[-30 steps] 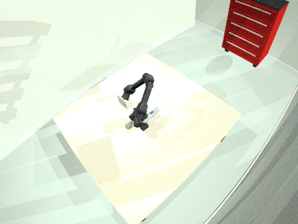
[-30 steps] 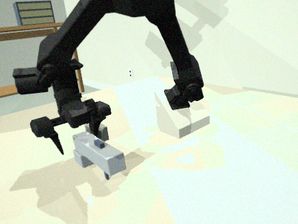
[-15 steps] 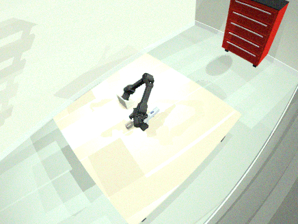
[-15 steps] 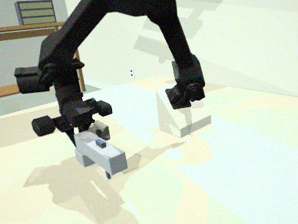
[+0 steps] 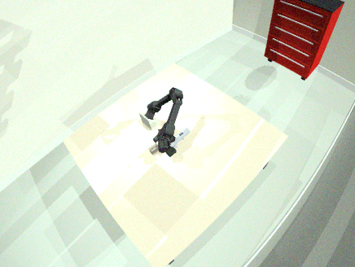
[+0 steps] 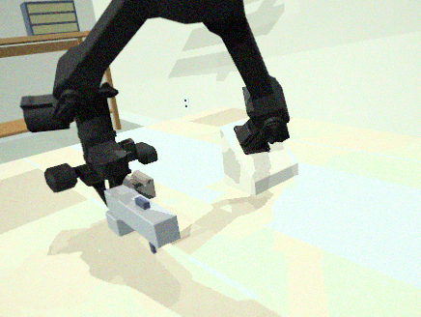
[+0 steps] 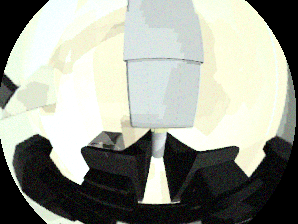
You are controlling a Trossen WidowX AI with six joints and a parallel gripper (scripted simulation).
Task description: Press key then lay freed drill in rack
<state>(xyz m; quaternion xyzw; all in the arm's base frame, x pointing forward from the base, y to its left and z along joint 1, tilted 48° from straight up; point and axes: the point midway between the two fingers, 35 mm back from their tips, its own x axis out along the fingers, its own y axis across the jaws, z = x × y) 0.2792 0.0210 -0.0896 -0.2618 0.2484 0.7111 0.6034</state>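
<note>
My gripper tip is 5 cm to the right of the drill and 4 cm below it. The rest, counted from my gripper tip: blue key 15 cm to the left, 4 cm above, 1 cm behind; then grey block 12 cm to the left, 3 cm above, 1 cm behind; then grey rack 7 cm behind, 5 cm to the right.
</note>
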